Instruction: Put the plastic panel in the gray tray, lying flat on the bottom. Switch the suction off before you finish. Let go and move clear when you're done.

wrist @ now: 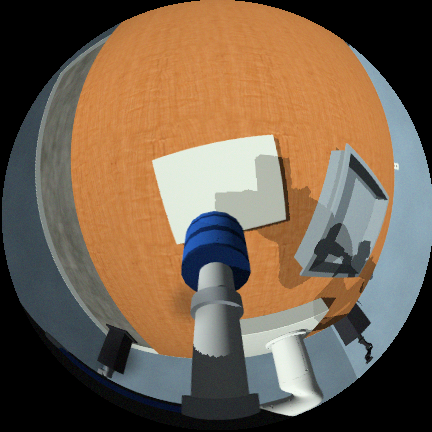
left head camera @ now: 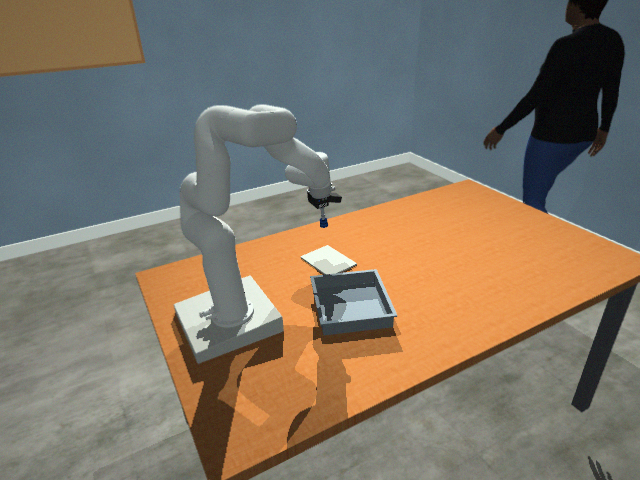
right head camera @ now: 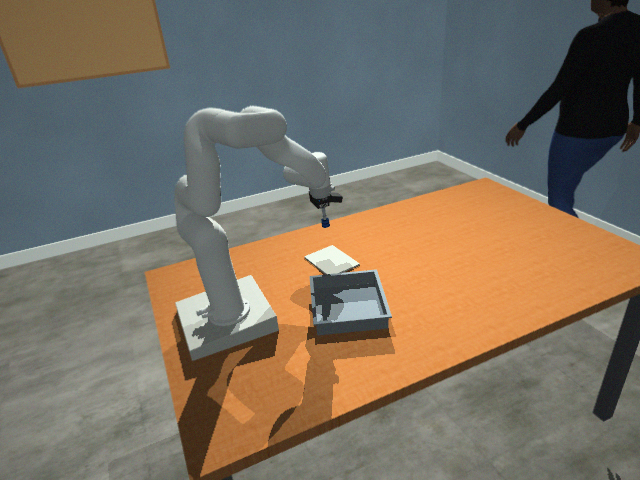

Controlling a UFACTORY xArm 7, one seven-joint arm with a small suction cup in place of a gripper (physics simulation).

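Pixels of known places: hand, its tool point: (wrist: pixel 214 238) (left head camera: pixel 324 225) (right head camera: pixel 325 225); arm's base, origin of its link: (wrist: pixel 285 338) (left head camera: pixel 232 313) (right head camera: pixel 229 312).
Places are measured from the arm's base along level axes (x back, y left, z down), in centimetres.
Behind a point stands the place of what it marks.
The plastic panel (left head camera: pixel 324 256) {x -41.2, y 20.5, z 3.9 cm} (right head camera: pixel 327 256) {x -41.0, y 20.6, z 3.9 cm} (wrist: pixel 200 175) {x -43.3, y 20.6, z 3.9 cm} is a thin off-white rectangle. It lies flat on the table behind the gray tray, close to the tray's back wall in the head views. The gray tray (left head camera: pixel 359 327) {x -31.6, y -20.5, z 3.1 cm} (right head camera: pixel 352 327) {x -31.3, y -20.3, z 2.8 cm} (wrist: pixel 320 215) {x -37.3, y 1.9, z 2.4 cm} is a shallow open box standing upright, and its bottom shows no object. My suction cup (left head camera: pixel 323 223) (right head camera: pixel 325 223) (wrist: pixel 215 225) is blue and points down. It hangs in the air above the panel, apart from it, and carries nothing. In the wrist view the cup hides part of the panel's near edge.
The orange table (left head camera: pixel 465 248) {x -90.7, y 0.2, z 4.5 cm} (right head camera: pixel 465 248) {x -88.4, y 1.7, z 4.5 cm} (wrist: pixel 215 75) {x -59.8, y 18.2, z 4.5 cm} bears the arm's white base block (left head camera: pixel 263 304) {x -9.3, y -1.3, z -0.7 cm} (right head camera: pixel 261 304) {x -9.6, y -1.9, z -0.7 cm} at the left of the tray. Arm shadows fall over the tray and panel. A person (left head camera: pixel 578 82) (right head camera: pixel 594 77) stands beyond the table's far right side.
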